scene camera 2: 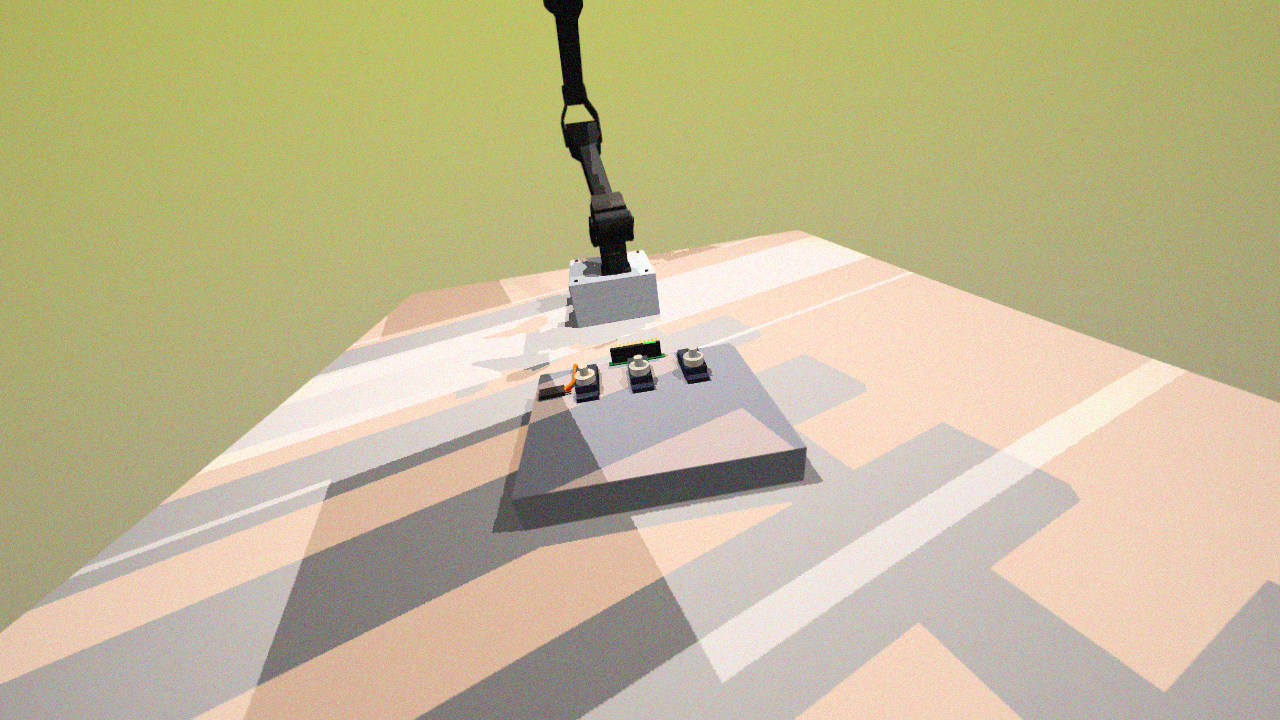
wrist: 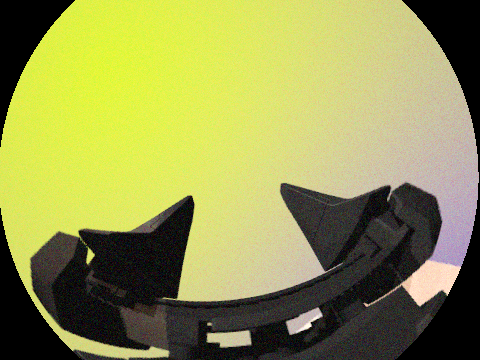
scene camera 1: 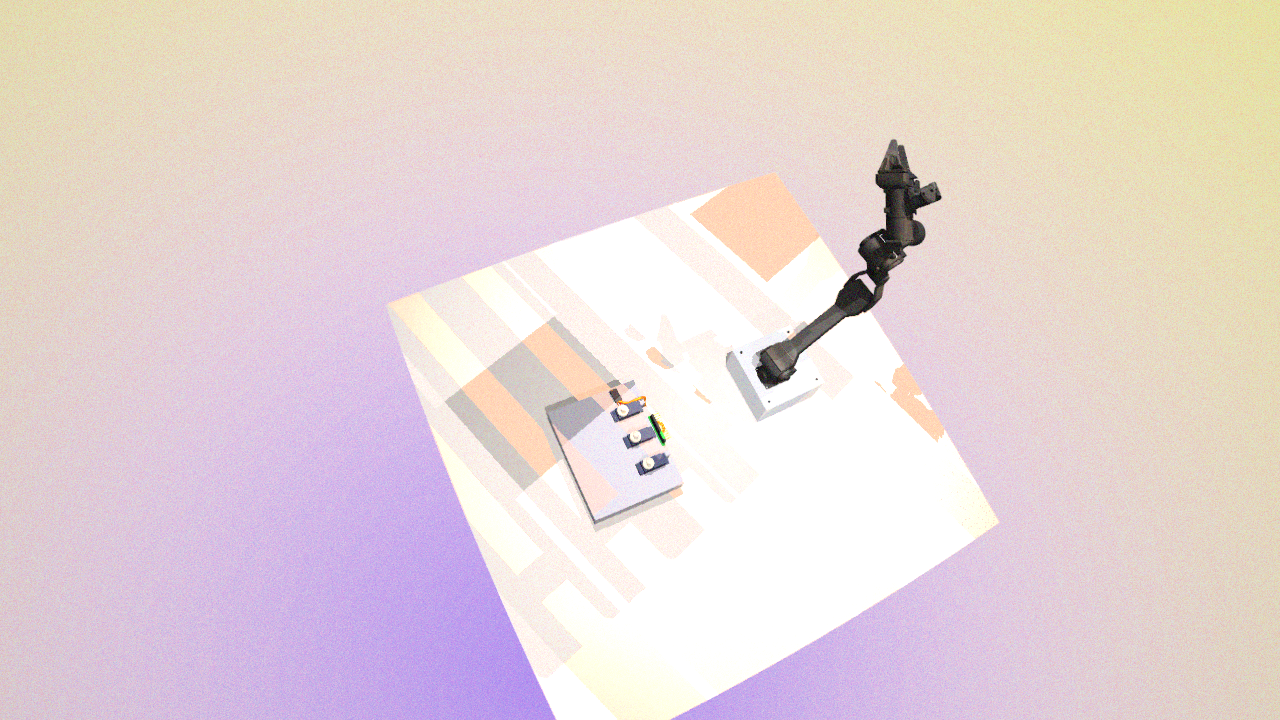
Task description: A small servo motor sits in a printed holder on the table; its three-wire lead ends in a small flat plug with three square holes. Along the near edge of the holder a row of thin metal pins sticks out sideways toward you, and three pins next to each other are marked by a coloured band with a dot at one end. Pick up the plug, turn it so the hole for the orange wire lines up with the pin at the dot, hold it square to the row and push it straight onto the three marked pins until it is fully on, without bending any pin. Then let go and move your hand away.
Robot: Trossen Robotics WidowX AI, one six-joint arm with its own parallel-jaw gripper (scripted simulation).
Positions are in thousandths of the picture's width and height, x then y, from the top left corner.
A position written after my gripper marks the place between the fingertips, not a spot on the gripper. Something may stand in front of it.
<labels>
My gripper shows in the wrist view (495,540) and in scene camera 1 (701,198); in scene camera 2 it is out of frame.
</labels>
